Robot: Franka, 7 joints.
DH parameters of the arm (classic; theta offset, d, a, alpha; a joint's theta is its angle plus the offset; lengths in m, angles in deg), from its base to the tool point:
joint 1: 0 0.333 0 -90
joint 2: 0 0 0 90
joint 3: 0 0.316 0.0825 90
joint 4: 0 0 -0.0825 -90
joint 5: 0 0.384 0 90
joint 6: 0 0 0.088 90
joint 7: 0 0.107 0 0
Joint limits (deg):
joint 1: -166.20..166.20
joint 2: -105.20..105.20
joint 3: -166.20..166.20
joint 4: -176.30..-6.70
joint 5: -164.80..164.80
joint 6: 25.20..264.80
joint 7: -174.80..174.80
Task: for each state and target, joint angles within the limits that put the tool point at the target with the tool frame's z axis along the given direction. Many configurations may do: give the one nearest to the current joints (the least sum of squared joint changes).
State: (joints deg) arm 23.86 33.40 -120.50 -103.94 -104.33 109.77 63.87
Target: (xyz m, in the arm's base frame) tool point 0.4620 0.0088 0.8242 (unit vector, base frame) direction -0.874 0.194 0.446
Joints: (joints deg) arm 50.64 68.23 -118.63 -78.56 -82.19 62.36 63.87
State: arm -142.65 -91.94 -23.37 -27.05 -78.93 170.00 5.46
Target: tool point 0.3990 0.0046 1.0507 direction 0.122 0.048 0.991
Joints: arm -165.07 -56.07 2.64 -47.94 -78.32 177.10 5.46
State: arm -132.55 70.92 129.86 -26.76 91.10 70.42 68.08
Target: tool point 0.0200 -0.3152 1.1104 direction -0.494 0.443 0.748
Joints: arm -119.26 39.72 139.12 -40.66 108.78 112.37 68.08
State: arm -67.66 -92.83 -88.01 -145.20 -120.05 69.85 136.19
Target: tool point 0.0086 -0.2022 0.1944 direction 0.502 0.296 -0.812
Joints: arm -55.61 -105.20 -114.16 -176.18 -78.63 79.14 136.19
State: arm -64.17 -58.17 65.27 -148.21 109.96 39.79 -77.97
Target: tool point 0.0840 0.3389 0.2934 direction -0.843 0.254 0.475
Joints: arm -45.91 -35.01 99.31 -152.58 97.84 25.20 -77.97
